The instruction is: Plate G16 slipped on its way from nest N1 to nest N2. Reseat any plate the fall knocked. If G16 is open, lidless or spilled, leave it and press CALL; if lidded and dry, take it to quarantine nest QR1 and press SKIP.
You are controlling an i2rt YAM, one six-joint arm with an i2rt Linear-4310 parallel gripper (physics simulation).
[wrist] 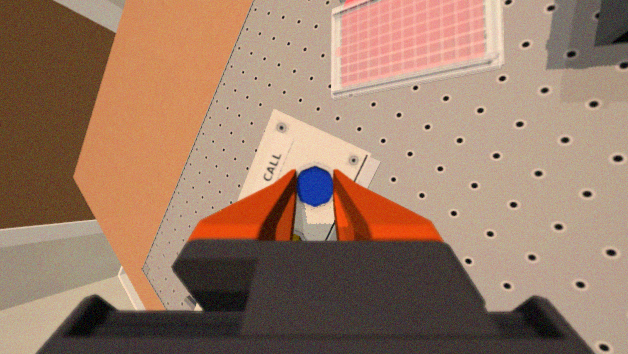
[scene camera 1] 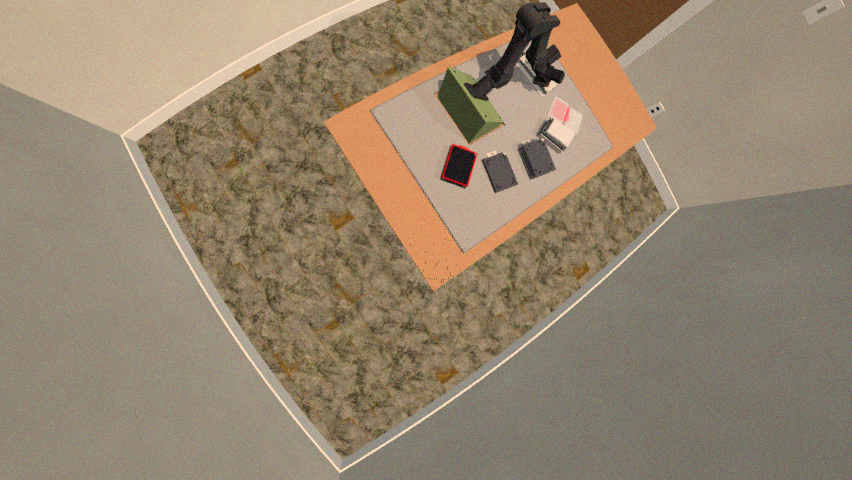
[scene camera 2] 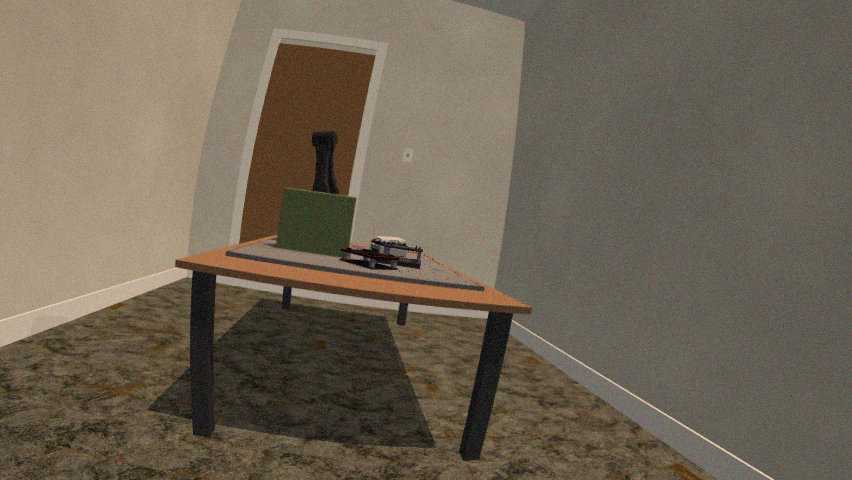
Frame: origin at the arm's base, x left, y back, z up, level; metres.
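Seen in the pictures: gripper, between the fingertips: point(wrist: 314, 177) point(scene camera 1: 548, 84); arm's base, origin of its link: point(scene camera 1: 476, 92) point(scene camera 2: 314, 216).
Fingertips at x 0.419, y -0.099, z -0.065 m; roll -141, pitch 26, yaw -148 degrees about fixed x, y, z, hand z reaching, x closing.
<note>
Offsets run from my fingertips to a thing's top centre. "*": to the spot under its first point. Level surfaces: height alone.
My gripper point(wrist: 314, 177) point(scene camera 1: 551, 83) has its orange fingers drawn close together, right over the blue CALL button @(* dz +0.002, dx -0.005, dy +0.006 m) point(wrist: 314, 189). The button sits on a white button panel @(dz +0.017, dx +0.014, dy +0.082 m) point(wrist: 307, 142) at the edge of the perforated board @(dz -0.067 m) point(wrist: 483, 175). I see nothing held between the fingers. A plate with open pink wells @(dz -0.053, dx +0.020, dy -0.132 m) point(wrist: 412, 39) point(scene camera 1: 559, 110) lies flat on the board just beyond the panel, with no lid on it. In scene camera 1 a white plate @(dz +0.018, dx -0.103, dy -0.240 m) point(scene camera 1: 561, 132) sits on a dark nest beside it. The red-rimmed nest @(dz -0.021, dx -0.630, dy -0.123 m) point(scene camera 1: 459, 165) stands empty.
Two grey nests @(* dz -0.049, dx -0.476, dy -0.243 m) point(scene camera 1: 499, 172) @(* dz -0.011, dx -0.293, dy -0.281 m) point(scene camera 1: 536, 158) stand in a row with the red-rimmed one. A tall green box point(scene camera 1: 467, 104) point(scene camera 2: 316, 220) stands near the arm's base. The board lies on an orange table @(dz -0.080 m) point(scene camera 1: 405, 196) point(scene camera 2: 356, 286), whose edge is close to the panel.
</note>
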